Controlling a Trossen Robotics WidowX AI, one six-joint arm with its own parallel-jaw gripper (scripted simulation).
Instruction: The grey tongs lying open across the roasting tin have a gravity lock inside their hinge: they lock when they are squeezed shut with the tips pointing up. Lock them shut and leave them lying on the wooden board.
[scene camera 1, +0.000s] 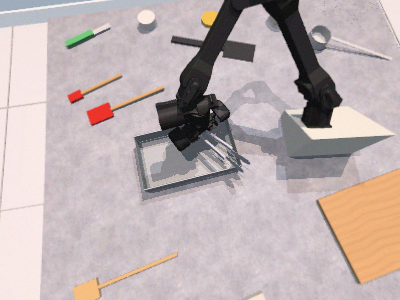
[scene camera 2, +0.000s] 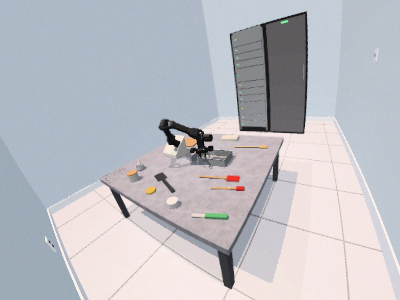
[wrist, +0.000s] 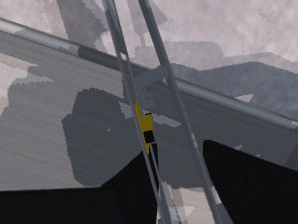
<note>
In view: my gripper (scene camera 1: 200, 134), a black spatula (scene camera 1: 236, 50) and a grey roasting tin (scene camera 1: 161, 164).
My gripper also shows in the wrist view (wrist: 179, 149). The grey roasting tin is seen too in the wrist view (wrist: 74, 127). The wrist view misses the black spatula: it is out of frame.
</note>
